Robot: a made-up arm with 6 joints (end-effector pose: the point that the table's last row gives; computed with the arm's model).
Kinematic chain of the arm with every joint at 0, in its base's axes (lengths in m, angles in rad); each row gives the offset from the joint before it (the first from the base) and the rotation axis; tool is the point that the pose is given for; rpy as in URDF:
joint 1: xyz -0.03 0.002 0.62 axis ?
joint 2: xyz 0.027 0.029 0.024 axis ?
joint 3: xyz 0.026 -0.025 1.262 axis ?
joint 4: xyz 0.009 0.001 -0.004 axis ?
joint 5: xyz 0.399 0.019 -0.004 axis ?
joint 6: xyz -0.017 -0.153 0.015 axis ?
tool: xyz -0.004 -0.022 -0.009 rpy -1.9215 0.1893 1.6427
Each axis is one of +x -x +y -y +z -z.
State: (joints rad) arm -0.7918 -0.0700 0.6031 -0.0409 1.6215 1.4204
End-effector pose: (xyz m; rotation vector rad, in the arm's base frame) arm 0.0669 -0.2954 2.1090 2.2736 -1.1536 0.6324
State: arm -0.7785 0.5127 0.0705 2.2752 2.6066 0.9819
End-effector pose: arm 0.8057 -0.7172 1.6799 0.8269 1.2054 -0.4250
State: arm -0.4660 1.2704 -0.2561 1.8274 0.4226 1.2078
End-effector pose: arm 1.2418 -0.5711 0.6235 0.0705 0.5931 -1.8323
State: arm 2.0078 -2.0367 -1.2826 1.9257 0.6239 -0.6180
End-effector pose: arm 0.3265 -0.8484 0.4725 0.4867 1.7364 0.1702
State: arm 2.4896 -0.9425 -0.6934 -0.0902 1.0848 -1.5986
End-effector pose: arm 0.4994 -0.2554 1.4669 2.4732 -1.0686 0.0051
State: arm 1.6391 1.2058 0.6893 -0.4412 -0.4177 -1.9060
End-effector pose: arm -0.0316 1.5316 0.8329 0.4221 -0.4100 0.9974
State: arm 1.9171 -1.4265 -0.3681 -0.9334 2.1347 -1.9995
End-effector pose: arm 0.3256 -0.8435 1.1634 -1.8030 0.1345 2.5438
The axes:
joint 1: +z
joint 2: +y
joint 3: -y
joint 4: -x
joint 5: -y
joint 6: -x

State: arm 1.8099 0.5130 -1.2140 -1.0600 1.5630 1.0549
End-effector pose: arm -0.0929 0.4629 1.3805 1.4006 1.1188 -1.7485
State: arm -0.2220 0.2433 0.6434 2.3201 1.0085 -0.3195
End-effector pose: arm 0.6482 -0.0563 2.1299 1.1151 0.1618 -1.6811
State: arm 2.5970 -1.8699 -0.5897 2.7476 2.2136 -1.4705
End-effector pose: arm 0.8691 -0.6785 0.7230 -0.3054 0.5721 0.1887
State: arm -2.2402 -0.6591 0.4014 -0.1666 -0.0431 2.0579
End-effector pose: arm 0.2047 0.5093 2.0012 -0.6188 2.4756 0.9846
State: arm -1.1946 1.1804 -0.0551 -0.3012 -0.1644 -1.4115
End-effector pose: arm 0.3343 -1.2340 0.7192 -0.4305 -0.0364 -1.1690
